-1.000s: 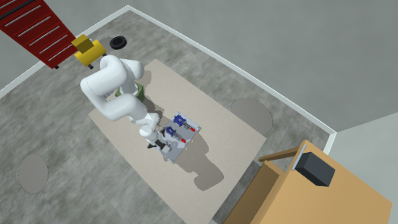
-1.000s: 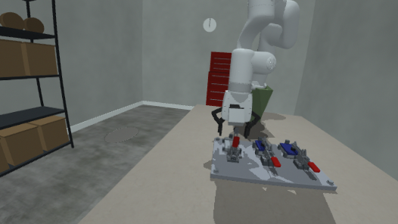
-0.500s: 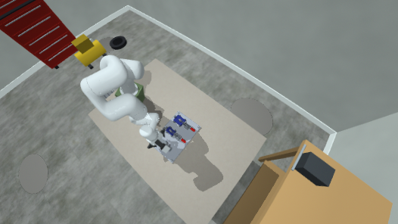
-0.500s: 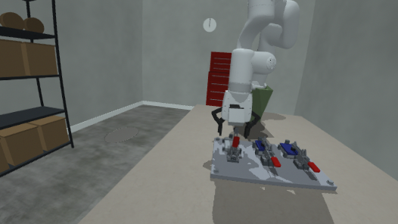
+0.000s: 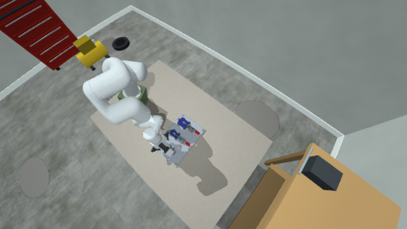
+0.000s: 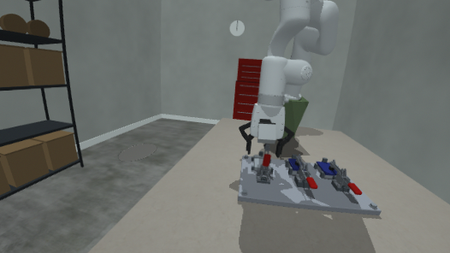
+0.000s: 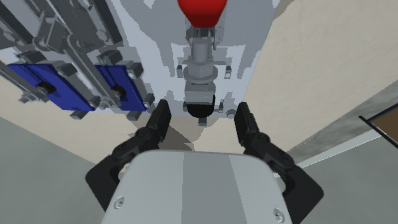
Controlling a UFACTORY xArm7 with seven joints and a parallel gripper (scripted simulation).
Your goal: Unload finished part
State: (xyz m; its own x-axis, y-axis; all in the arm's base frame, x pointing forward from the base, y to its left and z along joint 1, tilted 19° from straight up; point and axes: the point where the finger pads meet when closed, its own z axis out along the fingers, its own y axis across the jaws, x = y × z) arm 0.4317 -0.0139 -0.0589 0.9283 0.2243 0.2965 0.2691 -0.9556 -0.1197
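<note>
The finished grey part is 40 mm below my hand and 10 mm behind it. From my hand the other things lie so: grey fixture plate (120 mm to the left, 60 mm below, 20 mm ahead).
</note>
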